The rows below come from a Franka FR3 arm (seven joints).
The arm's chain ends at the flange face. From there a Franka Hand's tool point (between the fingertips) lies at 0.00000 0.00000 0.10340 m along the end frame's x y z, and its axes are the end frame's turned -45 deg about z.
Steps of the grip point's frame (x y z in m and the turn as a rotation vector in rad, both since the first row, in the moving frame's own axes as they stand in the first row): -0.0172 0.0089 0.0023 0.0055 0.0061 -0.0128; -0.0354 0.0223 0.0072 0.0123 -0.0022 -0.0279; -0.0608 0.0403 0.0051 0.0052 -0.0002 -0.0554; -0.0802 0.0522 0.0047 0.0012 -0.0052 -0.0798; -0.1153 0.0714 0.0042 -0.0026 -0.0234 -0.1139
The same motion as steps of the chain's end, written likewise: -0.0059 0.0193 0.0023 0.0082 0.0004 -0.0128; -0.0082 0.0415 0.0072 0.0071 -0.0103 -0.0279; -0.0141 0.0718 0.0051 0.0035 -0.0038 -0.0554; -0.0193 0.0933 0.0047 -0.0028 -0.0045 -0.0798; -0.0296 0.1300 0.0042 -0.0184 -0.0147 -0.1139
